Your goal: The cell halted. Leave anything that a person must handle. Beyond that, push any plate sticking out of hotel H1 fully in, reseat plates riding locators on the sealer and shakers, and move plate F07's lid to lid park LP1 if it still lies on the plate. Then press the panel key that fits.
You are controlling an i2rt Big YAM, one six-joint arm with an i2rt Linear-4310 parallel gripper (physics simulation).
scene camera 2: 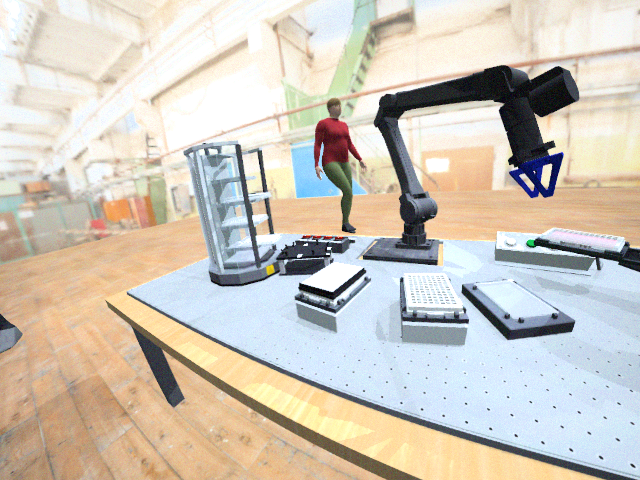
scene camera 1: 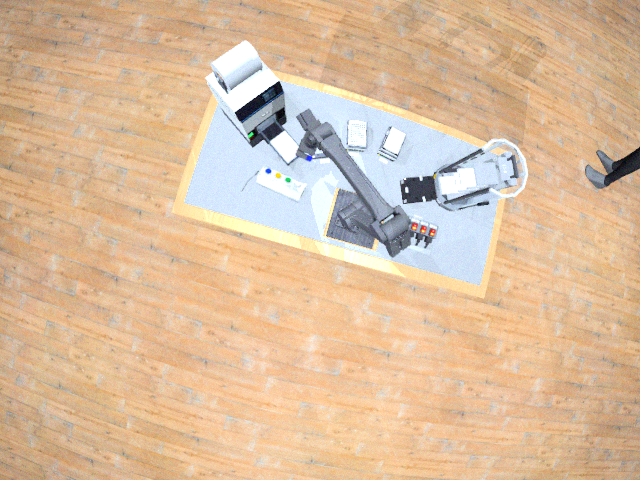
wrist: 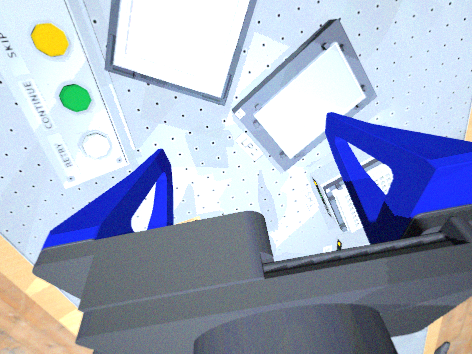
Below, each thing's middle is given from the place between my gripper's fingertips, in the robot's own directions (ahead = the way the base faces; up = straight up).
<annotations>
Right now the white plate (scene camera 2: 599,242) is 9 cm below my hand and 8 cm to the left of it. Also, from my hand: dark-topped plate (scene camera 2: 331,281): 39 cm to the right, 22 cm ahead, 13 cm below; plate hotel (scene camera 2: 222,177): 78 cm to the right, 14 cm ahead; lid park LP1 (scene camera 2: 562,323): 19 cm below, 11 cm ahead, 5 cm to the right.
</annotations>
